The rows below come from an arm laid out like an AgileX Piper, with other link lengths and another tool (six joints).
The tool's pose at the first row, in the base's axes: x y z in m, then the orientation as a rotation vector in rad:
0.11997, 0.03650, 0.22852, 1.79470, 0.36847, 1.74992
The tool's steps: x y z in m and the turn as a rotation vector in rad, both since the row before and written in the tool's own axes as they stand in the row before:
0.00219, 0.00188, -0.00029, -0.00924, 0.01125, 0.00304
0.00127, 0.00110, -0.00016, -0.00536, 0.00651, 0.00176
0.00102, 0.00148, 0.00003, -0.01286, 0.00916, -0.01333
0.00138, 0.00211, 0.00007, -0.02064, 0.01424, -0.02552
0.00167, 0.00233, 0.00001, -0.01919, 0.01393, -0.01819
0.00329, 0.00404, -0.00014, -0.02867, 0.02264, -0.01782
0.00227, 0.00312, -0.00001, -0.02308, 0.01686, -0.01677
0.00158, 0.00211, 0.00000, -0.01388, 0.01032, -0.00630
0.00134, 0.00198, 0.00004, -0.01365, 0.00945, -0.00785
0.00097, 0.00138, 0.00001, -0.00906, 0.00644, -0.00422
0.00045, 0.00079, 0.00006, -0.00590, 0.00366, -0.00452
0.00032, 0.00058, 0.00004, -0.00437, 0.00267, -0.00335
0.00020, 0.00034, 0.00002, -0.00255, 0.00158, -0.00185
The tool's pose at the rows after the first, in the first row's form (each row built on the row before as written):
0.11950, 0.03637, 0.23138, 1.78051, 0.36188, 1.76171
0.11921, 0.03628, 0.23304, 1.77226, 0.35805, 1.76849
0.11899, 0.03571, 0.23473, 1.74949, 0.36068, 1.76637
0.11866, 0.03489, 0.23709, 1.71146, 0.36793, 1.75936
0.11819, 0.03417, 0.23982, 1.67820, 0.37044, 1.75713
0.11714, 0.03332, 0.24485, 1.63140, 0.36761, 1.76170
0.11629, 0.03257, 0.24854, 1.59383, 0.36646, 1.76194
0.11566, 0.03215, 0.25107, 1.57279, 0.36304, 1.76491
0.11507, 0.03168, 0.25334, 1.55197, 0.36054, 1.76585
0.11462, 0.03140, 0.25494, 1.53845, 0.35825, 1.76731
0.11440, 0.03116, 0.25579, 1.52933, 0.35775, 1.76643
0.11423, 0.03098, 0.25641, 1.52261, 0.35736, 1.76573
0.11413, 0.03089, 0.25678, 1.51872, 0.35707, 1.76541

